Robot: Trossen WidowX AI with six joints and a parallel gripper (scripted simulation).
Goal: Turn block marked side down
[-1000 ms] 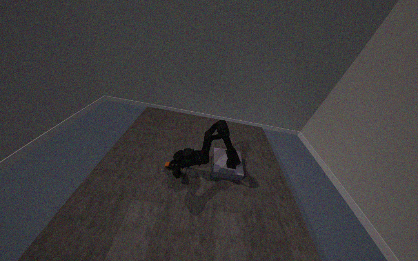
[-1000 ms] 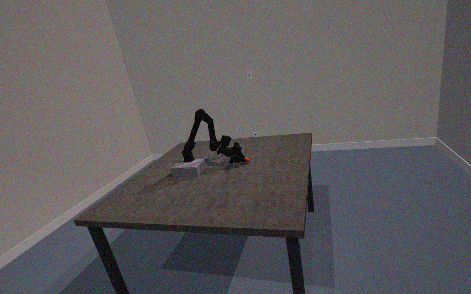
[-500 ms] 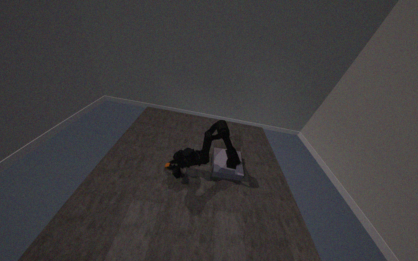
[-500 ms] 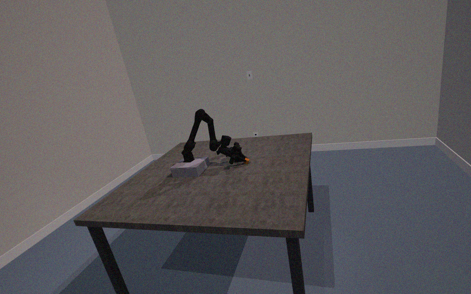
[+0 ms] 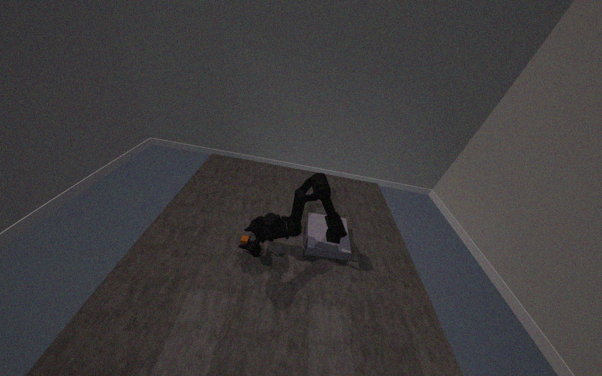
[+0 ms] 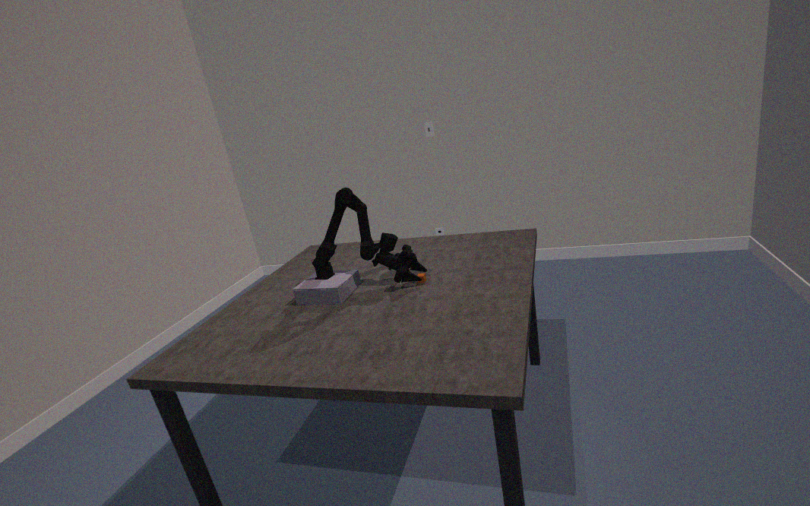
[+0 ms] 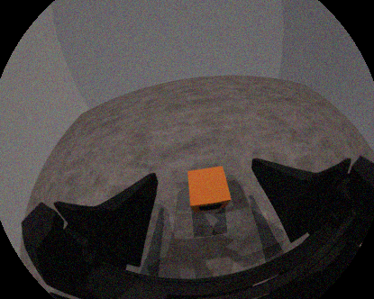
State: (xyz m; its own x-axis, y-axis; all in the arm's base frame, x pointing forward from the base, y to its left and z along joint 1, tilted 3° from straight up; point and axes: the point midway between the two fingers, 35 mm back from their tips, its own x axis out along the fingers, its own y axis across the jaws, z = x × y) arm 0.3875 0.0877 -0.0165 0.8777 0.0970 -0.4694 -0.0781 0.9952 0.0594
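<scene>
The orange block is 20 mm behind my gripper tip and 10 mm below it.
</scene>
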